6 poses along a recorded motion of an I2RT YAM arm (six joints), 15 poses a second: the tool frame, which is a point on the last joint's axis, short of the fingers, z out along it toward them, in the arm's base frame.
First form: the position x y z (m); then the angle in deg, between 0 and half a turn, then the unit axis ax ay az.
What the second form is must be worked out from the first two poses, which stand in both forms.
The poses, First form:
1: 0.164, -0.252, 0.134, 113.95, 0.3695, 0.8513, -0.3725
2: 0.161, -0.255, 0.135, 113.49, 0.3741, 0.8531, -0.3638
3: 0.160, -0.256, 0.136, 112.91, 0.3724, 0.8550, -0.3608
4: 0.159, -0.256, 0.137, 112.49, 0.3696, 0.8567, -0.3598
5: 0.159, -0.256, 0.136, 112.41, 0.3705, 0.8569, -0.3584
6: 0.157, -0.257, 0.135, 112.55, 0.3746, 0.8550, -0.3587
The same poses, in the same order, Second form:
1: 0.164, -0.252, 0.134, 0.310, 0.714, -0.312, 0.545
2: 0.161, -0.255, 0.135, 0.313, 0.713, -0.304, 0.548
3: 0.160, -0.256, 0.136, 0.310, 0.713, -0.301, 0.553
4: 0.159, -0.256, 0.137, 0.307, 0.712, -0.299, 0.556
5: 0.159, -0.256, 0.136, 0.308, 0.712, -0.298, 0.556
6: 0.157, -0.257, 0.135, 0.312, 0.711, -0.298, 0.555
